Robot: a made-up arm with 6 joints. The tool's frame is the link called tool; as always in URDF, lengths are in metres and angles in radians. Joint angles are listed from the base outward.
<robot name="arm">
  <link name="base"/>
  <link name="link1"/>
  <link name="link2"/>
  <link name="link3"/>
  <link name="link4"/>
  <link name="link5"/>
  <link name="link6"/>
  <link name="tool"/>
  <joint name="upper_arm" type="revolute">
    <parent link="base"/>
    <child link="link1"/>
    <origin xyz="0 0 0.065"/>
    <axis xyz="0 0 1"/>
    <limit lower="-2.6" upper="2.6"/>
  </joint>
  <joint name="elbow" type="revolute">
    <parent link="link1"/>
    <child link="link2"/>
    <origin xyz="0.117 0.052 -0.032" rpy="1.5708 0 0"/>
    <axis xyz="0 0 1"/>
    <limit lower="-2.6" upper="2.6"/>
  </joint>
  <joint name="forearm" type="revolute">
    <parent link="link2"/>
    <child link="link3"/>
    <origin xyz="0.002 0.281 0.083" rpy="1.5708 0 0"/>
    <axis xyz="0 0 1"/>
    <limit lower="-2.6" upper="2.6"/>
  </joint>
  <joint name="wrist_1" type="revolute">
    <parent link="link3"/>
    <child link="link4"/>
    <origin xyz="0.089 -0.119 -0.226" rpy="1.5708 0 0"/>
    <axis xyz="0 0 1"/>
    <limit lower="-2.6" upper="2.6"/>
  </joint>
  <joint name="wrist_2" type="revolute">
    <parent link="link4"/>
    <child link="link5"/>
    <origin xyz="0.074 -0.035 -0.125" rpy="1.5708 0 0"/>
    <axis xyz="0 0 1"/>
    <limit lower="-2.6" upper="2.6"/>
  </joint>
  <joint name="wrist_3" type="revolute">
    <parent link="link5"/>
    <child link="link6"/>
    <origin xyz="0.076 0.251 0.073" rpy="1.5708 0 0"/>
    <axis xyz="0 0 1"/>
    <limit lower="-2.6" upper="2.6"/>
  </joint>
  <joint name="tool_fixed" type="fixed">
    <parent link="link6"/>
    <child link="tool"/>
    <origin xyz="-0.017 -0.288 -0.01" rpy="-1.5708 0 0"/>
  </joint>
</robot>
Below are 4 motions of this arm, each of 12 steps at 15 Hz.
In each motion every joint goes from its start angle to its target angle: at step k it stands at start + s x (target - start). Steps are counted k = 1, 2, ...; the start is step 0. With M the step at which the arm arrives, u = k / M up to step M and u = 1 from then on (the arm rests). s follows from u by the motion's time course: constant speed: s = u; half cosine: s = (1 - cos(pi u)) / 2; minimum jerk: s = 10 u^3 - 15 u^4 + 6 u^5.
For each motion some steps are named. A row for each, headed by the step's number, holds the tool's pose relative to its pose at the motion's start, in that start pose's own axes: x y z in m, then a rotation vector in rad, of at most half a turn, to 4 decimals.
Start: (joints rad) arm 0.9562 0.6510 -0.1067 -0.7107 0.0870 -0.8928
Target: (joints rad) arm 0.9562 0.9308 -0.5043 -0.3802 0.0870 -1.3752
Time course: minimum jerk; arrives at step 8
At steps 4, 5, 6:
4: -0.1856 0.0033 -0.0085 -0.1003 0.2597 0.1752
5: -0.2637 -0.0053 -0.0125 -0.1759 0.3775 0.2357
6: -0.3202 -0.0144 -0.0153 -0.2447 0.4674 0.2715

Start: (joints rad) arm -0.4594 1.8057 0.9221 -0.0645 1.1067 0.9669
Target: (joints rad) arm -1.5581 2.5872 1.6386 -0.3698 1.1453 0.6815
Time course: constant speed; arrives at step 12
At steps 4, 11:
4: -0.0433 0.0733 0.0940 -0.3535 -0.1729 0.3042
11: -0.1880 0.1746 0.2783 -0.7055 -0.6222 0.6902

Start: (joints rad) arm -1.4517 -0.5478 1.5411 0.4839 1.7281 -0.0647
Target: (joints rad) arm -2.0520 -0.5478 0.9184 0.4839 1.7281 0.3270
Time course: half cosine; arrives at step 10
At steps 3, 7, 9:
3: 0.0058 -0.0320 0.0247 0.0636 -0.0856 0.0244
7: -0.0027 -0.1170 0.0917 0.2411 -0.3663 0.0857
9: -0.0131 -0.1408 0.1114 0.2932 -0.4629 0.1021

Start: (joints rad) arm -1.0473 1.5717 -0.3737 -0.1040 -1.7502 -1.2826
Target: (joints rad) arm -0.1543 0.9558 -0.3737 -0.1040 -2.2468 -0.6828
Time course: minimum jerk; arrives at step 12
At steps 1, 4, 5, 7, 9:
1: 0.0018 0.0019 0.0029 0.0023 0.0020 -0.0030
4: 0.0897 0.0691 0.1049 0.0730 0.0781 -0.1343
5: 0.1618 0.1036 0.1530 0.0937 0.1244 -0.2304
7: 0.3369 0.1515 0.1932 0.0588 0.2125 -0.4503
9: 0.4623 0.1629 0.1618 -0.0475 0.2631 -0.6062

